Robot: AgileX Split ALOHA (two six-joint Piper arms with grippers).
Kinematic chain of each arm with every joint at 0, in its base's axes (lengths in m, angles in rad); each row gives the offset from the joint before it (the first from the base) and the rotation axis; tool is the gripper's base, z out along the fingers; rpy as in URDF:
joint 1: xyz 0 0 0.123 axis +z
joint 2: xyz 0 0 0 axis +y
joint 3: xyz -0.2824 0 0.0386 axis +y
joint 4: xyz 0.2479 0 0.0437 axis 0.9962 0 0.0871
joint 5: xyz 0 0 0 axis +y
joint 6: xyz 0.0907 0 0.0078 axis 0.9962 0 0.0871
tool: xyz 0 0 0 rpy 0 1.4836 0
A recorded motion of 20 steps. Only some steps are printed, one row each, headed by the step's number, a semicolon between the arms.
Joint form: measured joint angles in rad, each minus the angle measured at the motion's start. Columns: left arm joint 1, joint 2, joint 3, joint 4, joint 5, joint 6; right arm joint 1, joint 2, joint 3, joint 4, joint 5, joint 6.
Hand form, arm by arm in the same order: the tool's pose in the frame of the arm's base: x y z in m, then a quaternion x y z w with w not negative. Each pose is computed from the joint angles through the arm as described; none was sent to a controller.
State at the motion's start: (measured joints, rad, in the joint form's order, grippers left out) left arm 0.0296 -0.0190 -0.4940 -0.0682 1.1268 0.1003; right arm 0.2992 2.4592 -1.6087 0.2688 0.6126 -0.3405
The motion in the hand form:
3: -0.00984 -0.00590 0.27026 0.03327 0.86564 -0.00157 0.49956; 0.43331 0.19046 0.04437 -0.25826 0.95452 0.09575 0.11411
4: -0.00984 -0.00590 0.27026 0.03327 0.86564 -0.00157 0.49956; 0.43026 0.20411 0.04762 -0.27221 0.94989 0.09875 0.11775
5: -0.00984 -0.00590 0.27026 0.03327 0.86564 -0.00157 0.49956; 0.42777 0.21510 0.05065 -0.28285 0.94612 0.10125 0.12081
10: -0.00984 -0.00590 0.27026 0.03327 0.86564 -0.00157 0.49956; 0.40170 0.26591 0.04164 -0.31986 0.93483 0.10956 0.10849
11: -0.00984 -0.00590 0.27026 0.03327 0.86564 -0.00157 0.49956; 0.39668 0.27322 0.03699 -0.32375 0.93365 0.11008 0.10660
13: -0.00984 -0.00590 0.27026 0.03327 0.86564 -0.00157 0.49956; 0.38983 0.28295 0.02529 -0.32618 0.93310 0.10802 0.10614
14: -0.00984 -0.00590 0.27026 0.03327 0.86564 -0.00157 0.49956; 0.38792 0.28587 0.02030 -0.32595 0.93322 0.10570 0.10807
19: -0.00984 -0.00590 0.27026 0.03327 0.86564 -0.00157 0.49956; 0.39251 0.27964 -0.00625 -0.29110 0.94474 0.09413 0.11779
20: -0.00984 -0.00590 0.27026 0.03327 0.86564 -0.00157 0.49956; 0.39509 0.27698 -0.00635 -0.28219 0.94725 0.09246 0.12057
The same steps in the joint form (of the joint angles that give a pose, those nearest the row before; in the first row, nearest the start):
3: 0.0000 0.0000 0.0000 0.0000 0.0000 0.0000; 0.0838 -0.0067 -0.0729 0.0002 0.0396 0.0000
4: 0.0000 0.0000 0.0000 0.0000 0.0000 0.0000; 0.1126 -0.0067 -0.0871 0.0011 0.0436 0.0000
5: 0.0000 0.0000 0.0000 0.0000 0.0000 0.0000; 0.1356 -0.0067 -0.1004 0.0011 0.0480 0.0017
10: 0.0000 0.0000 0.0000 0.0000 0.0000 0.0000; 0.2546 0.0239 -0.1249 0.0002 0.0499 0.0428
11: 0.0000 0.0000 0.0000 0.0000 0.0000 0.0000; 0.2734 0.0339 -0.1249 0.0002 0.0409 0.0515
13: 0.0000 0.0000 0.0000 0.0000 0.0000 0.0000; 0.2999 0.0593 -0.1249 -0.0067 0.0127 0.0731
14: 0.0000 0.0000 0.0000 0.0000 0.0000 0.0000; 0.3086 0.0701 -0.1249 -0.0147 -0.0030 0.0860
19: 0.0000 0.0000 0.0000 0.0000 0.0000 0.0000; 0.2992 0.1294 -0.1278 -0.0525 -0.0792 0.1696
20: 0.0000 0.0000 0.0000 0.0000 0.0000 0.0000; 0.2927 0.1303 -0.1292 -0.0619 -0.0843 0.1890

